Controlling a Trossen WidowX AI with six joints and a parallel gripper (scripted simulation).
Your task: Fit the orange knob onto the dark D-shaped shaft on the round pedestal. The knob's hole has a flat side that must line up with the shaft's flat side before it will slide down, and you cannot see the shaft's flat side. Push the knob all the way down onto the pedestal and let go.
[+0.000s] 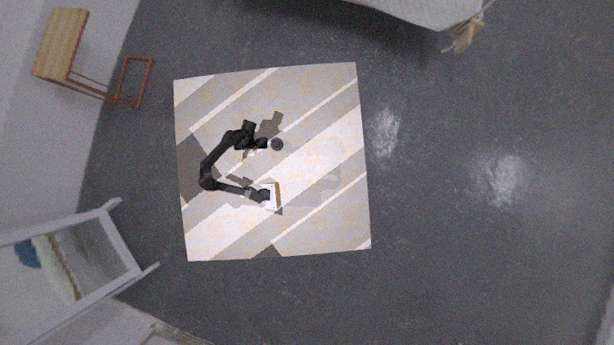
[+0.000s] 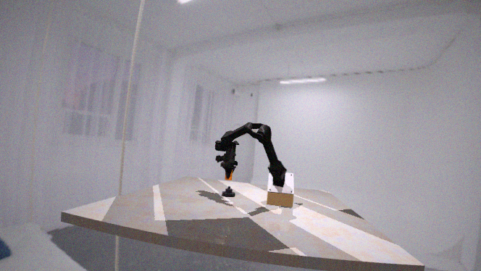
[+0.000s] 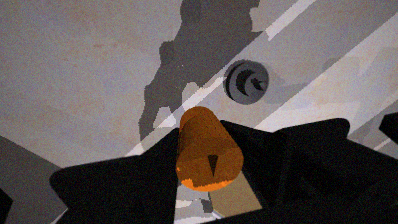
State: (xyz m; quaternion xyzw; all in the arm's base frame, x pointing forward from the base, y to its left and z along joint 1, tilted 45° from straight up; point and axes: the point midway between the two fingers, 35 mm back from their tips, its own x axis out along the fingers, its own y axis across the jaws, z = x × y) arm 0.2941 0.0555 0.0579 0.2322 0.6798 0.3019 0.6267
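My gripper tip is now 120 mm to the left of the dark round pedestal, 100 mm above it and 30 mm short of it. Round my gripper tip: orange knob 20 mm above.
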